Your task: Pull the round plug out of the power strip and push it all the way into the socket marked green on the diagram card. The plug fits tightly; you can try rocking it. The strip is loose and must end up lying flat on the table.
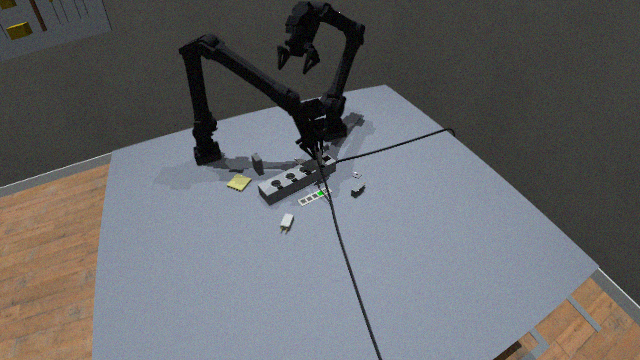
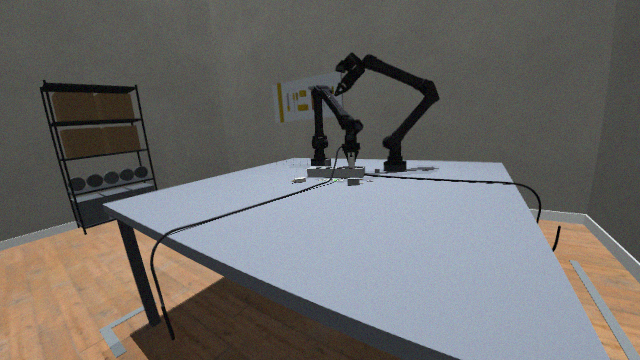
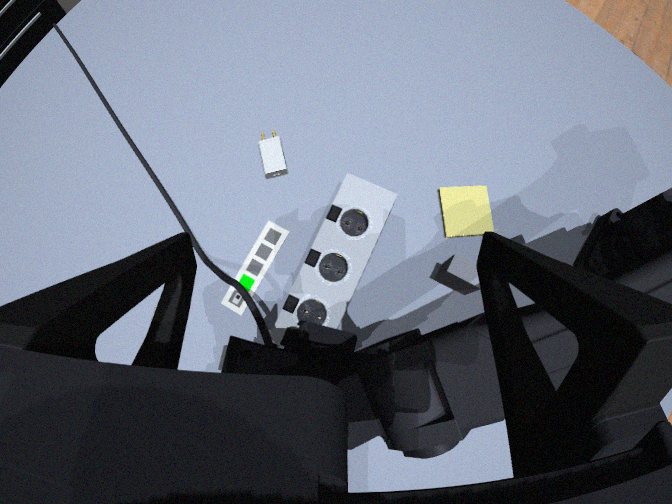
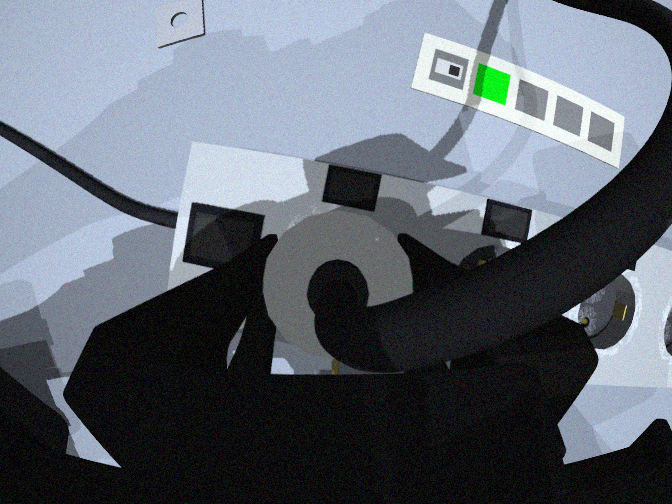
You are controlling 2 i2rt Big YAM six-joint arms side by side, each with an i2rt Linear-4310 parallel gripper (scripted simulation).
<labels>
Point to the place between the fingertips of my right gripper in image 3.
281,360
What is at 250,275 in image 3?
A diagram card.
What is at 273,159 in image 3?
A white adapter.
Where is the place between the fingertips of my right gripper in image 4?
337,250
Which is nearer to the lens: the round plug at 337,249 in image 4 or the diagram card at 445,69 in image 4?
The round plug.
</labels>
